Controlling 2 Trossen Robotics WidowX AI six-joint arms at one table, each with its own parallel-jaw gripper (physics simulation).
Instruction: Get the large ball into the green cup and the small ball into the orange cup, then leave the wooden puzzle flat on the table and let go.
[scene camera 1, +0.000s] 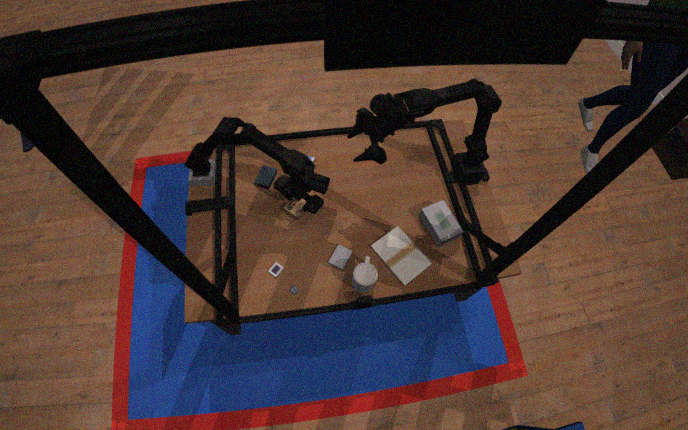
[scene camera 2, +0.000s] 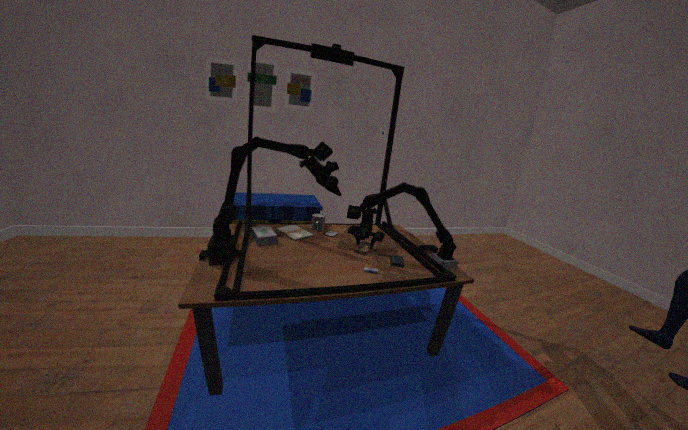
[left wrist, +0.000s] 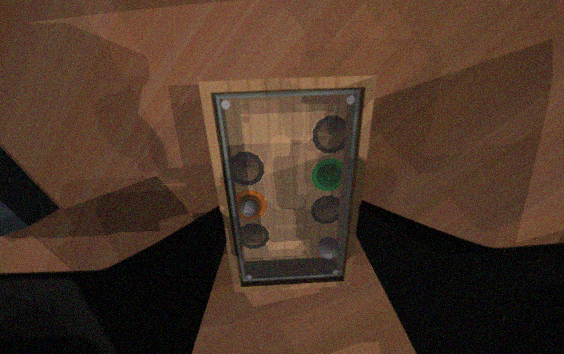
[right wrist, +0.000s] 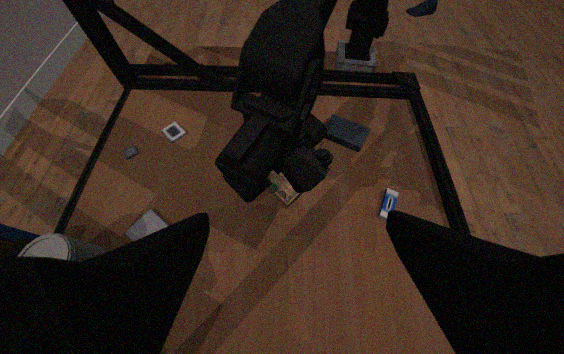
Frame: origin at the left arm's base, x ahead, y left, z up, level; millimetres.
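Where they show: left gripper, fingertip midpoint: (scene camera 1: 298, 206) (scene camera 2: 364, 247) (left wrist: 289, 209) (right wrist: 276, 173); right gripper, fingertip midpoint: (scene camera 1: 350, 149) (scene camera 2: 337, 193) (right wrist: 298, 220); left arm's base, origin of the base link: (scene camera 1: 201, 169) (scene camera 2: 444, 257) (right wrist: 357, 52); right arm's base, origin of the base link: (scene camera 1: 471, 161) (scene camera 2: 221, 239).
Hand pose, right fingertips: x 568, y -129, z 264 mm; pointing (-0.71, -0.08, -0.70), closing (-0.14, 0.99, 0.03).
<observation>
Things, the pixels of their top centre, and the offset from my right fingertips. "spot": a spot on its surface instead.
- wooden puzzle, middle of its top: (left wrist: 291, 214) (right wrist: 279, 172) (scene camera 1: 299, 202) (scene camera 2: 364, 245) dx -178, dy -30, dz -274 mm
- small ball, middle of its top: (left wrist: 248, 213) dx -201, dy -23, dz -288 mm
- orange cup, surface spot: (left wrist: 262, 199) spot: dx -186, dy -19, dz -281 mm
- large ball, middle of its top: (left wrist: 331, 255) dx -182, dy -73, dz -283 mm
- green cup, surface spot: (left wrist: 327, 174) spot: dx -155, dy -29, dz -283 mm
- dark blue box, middle of its top: (right wrist: 346, 130) (scene camera 1: 265, 175) (scene camera 2: 397, 259) dx -313, dy +103, dz -287 mm
- blue-and-white eraser, middle of its top: (right wrist: 389, 203) (scene camera 2: 371, 269) dx -150, dy +187, dz -293 mm
- grey pad, middle of its top: (right wrist: 150, 233) (scene camera 1: 340, 256) dx -36, dy -242, dz -299 mm
- mug, surface spot: (scene camera 1: 364, 276) spot: dx +34, dy -344, dz -220 mm
- open book, middle of its top: (scene camera 1: 401, 254) (scene camera 2: 294, 231) dx +182, dy -246, dz -296 mm
- pale box, middle of its top: (scene camera 1: 442, 220) (scene camera 2: 263, 231) dx +346, dy -135, dz -256 mm
The wooden puzzle (scene camera 1: 293, 208) (scene camera 2: 363, 246) (left wrist: 287, 82) (right wrist: 285, 192) is a framed tray with a clear cover. In the left wrist view the small ball (left wrist: 249, 206) sits in the orange cup (left wrist: 262, 199). The large ball (left wrist: 328, 247) lies in the lower right corner, below a dark cup. The green cup (left wrist: 327, 174) shows no ball. My left gripper (left wrist: 289, 209) is shut on the puzzle's sides; whether the puzzle touches the table is unclear. My right gripper (scene camera 1: 352, 147) (scene camera 2: 338, 192) (right wrist: 298, 220) is open and empty, high above the table.
A dark blue box (scene camera 1: 265, 176) (right wrist: 347, 132) lies near the left arm. A blue-and-white eraser (scene camera 2: 370, 270) (right wrist: 389, 202), grey pad (scene camera 1: 340, 256), mug (scene camera 1: 364, 276), open book (scene camera 1: 400, 255) and pale box (scene camera 1: 440, 222) are also on the table. A black frame surrounds the workspace.
</observation>
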